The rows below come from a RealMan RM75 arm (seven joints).
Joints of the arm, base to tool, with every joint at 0 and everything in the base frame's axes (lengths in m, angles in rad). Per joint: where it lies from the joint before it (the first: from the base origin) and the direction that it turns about. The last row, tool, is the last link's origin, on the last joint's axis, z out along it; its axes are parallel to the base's.
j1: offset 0 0 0.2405 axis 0 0 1
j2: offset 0 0 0 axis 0 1 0
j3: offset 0 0 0.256 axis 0 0 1
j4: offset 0 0 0 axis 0 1 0
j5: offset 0 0 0.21 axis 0 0 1
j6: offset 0 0 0 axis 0 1 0
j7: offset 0 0 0.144 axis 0 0 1
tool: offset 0 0 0
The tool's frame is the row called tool.
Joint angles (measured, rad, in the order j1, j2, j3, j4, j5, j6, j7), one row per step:
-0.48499, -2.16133, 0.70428, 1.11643, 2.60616, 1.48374, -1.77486
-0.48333, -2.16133, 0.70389, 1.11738, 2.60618, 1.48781, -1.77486
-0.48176, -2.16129, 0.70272, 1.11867, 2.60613, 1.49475, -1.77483
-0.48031, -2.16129, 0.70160, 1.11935, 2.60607, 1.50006, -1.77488
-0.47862, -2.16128, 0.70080, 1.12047, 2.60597, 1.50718, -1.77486
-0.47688, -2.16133, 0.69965, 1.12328, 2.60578, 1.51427, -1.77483
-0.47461, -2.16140, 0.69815, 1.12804, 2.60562, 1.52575, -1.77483
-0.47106, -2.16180, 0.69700, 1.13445, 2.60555, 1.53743, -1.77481
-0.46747, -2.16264, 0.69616, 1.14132, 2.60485, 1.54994, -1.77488
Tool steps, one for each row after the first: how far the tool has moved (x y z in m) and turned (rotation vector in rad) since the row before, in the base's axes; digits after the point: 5 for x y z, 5 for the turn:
-0.00028, -0.00090, 0.00001, -0.00274, -0.00141, 0.00164
-0.00015, -0.00119, 0.00004, -0.00448, -0.00279, 0.00194
-0.00023, -0.00103, -0.00002, -0.00346, -0.00246, 0.00208
-0.00013, -0.00126, -0.00006, -0.00501, -0.00290, 0.00194
-0.00001, -0.00111, 0.00032, -0.00359, -0.00229, 0.00124
0.00020, -0.00161, 0.00052, -0.00597, -0.00333, 0.00123
0.00003, -0.00189, 0.00068, -0.00550, -0.00263, 0.00146
0.00031, -0.00196, 0.00051, -0.00611, -0.00359, 0.00101

